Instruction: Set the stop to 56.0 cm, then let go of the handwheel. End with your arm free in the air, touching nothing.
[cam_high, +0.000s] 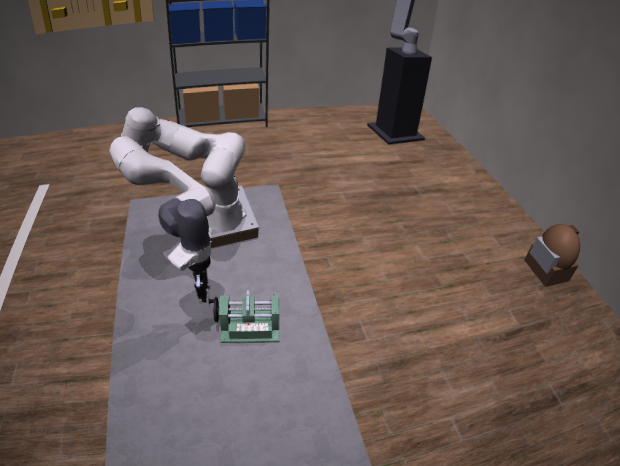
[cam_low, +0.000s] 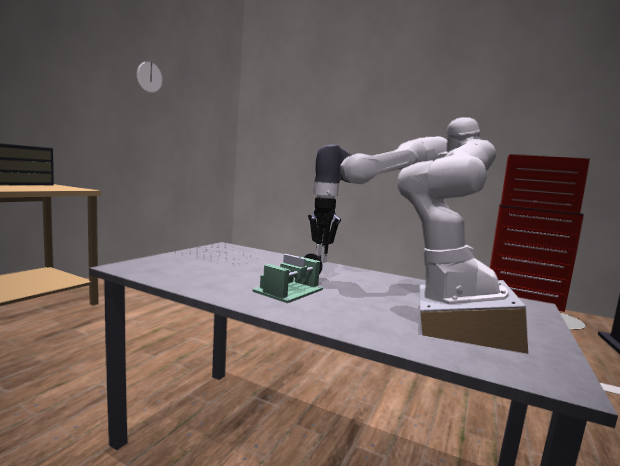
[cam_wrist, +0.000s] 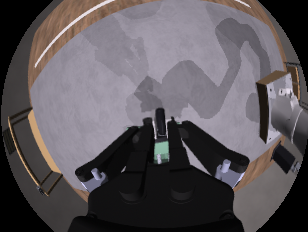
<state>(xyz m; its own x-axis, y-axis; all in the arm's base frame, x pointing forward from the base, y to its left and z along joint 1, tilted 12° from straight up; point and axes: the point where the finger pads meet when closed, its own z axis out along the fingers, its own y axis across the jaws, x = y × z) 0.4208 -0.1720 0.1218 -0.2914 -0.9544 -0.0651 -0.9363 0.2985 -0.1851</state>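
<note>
The stop carriage lies 13 cm to the left of my hand, 7 cm ahead of it and 3 cm below it. Round my hand: black handwheel (2 cm to the left, 2 cm below, 1 cm ahead).
</note>
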